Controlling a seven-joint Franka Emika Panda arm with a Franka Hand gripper.
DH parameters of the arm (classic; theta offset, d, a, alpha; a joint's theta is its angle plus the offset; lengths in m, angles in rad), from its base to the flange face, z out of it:
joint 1: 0 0.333 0 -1.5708
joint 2: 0 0 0 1.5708
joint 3: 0 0.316 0.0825 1.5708
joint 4: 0 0 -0.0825 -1.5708
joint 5: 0 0.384 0 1.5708
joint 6: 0 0 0.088 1.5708
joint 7: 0 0.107 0 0
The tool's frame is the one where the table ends.
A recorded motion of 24 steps. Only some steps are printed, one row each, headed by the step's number.
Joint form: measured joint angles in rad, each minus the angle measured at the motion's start. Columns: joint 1, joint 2, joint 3, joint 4, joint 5, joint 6, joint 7.
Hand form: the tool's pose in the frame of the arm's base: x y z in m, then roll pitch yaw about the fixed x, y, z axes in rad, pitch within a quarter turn. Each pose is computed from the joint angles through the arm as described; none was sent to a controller.
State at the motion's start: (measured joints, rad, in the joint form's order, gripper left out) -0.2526 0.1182 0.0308 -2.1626 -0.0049 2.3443 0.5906
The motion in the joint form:
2: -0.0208 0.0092 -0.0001 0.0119 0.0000 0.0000 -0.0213
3: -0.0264 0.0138 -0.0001 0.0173 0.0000 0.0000 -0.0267
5: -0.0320 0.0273 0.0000 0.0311 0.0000 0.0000 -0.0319
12: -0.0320 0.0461 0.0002 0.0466 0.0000 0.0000 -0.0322
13: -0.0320 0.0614 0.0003 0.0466 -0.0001 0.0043 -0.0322
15: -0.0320 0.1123 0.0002 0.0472 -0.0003 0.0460 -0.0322
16: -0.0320 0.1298 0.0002 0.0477 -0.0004 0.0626 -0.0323
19: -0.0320 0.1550 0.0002 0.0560 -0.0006 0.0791 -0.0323
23: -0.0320 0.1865 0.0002 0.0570 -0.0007 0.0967 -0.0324
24: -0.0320 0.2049 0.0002 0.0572 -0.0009 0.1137 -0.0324
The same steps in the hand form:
2: 0.5458 -0.1354 0.3482 -3.1057 -0.0557 -0.8101
3: 0.5466 -0.1389 0.3480 -3.1054 -0.0565 -0.8103
5: 0.5499 -0.1430 0.3465 -3.1052 -0.0567 -0.8107
12: 0.5544 -0.1441 0.3426 -3.1064 -0.0536 -0.8102
13: 0.5549 -0.1441 0.3342 -3.1119 -0.0441 -0.8098
15: 0.5587 -0.1452 0.3091 -3.1151 -0.0360 -0.8097
16: 0.5600 -0.1455 0.3007 -3.1149 -0.0354 -0.8096
19: 0.5633 -0.1464 0.2911 -3.1145 -0.0347 -0.8096
23: 0.5639 -0.1465 0.2748 -3.1205 -0.0232 -0.8094
24: 0.5646 -0.1466 0.2657 -3.1207 -0.0220 -0.8093

